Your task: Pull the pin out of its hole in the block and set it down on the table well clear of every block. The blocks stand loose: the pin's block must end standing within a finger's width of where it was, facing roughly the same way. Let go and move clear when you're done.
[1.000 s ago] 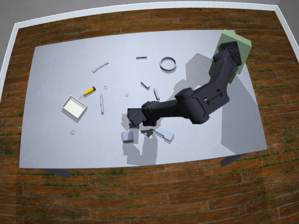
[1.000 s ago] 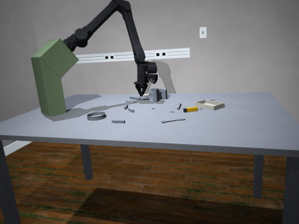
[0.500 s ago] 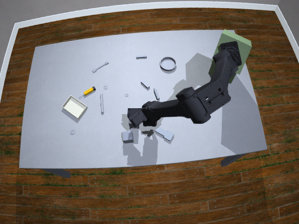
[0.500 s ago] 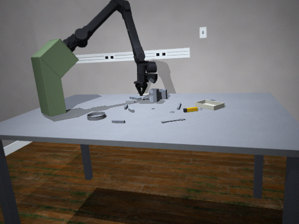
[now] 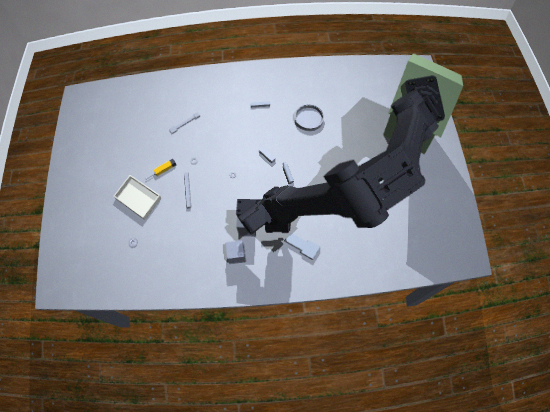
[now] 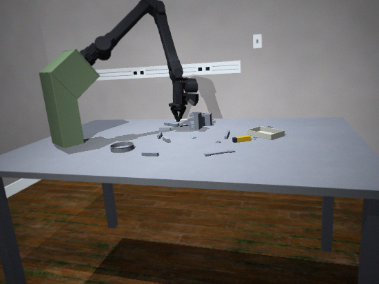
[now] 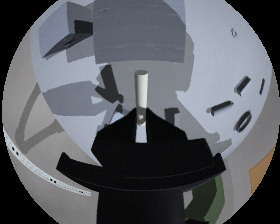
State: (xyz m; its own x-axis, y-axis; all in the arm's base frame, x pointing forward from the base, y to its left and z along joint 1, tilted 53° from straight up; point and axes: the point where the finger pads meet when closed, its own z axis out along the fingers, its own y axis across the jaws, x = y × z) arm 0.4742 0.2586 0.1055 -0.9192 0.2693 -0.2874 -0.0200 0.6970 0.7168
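The grey block is 9 cm ahead of my hand. The rest, counted from my hand: pale pin 2 cm ahead; then long bar 30 cm ahead, 10 cm to the right, 4 cm below; then metal ring 40 cm to the right, 7 cm behind, 3 cm below.
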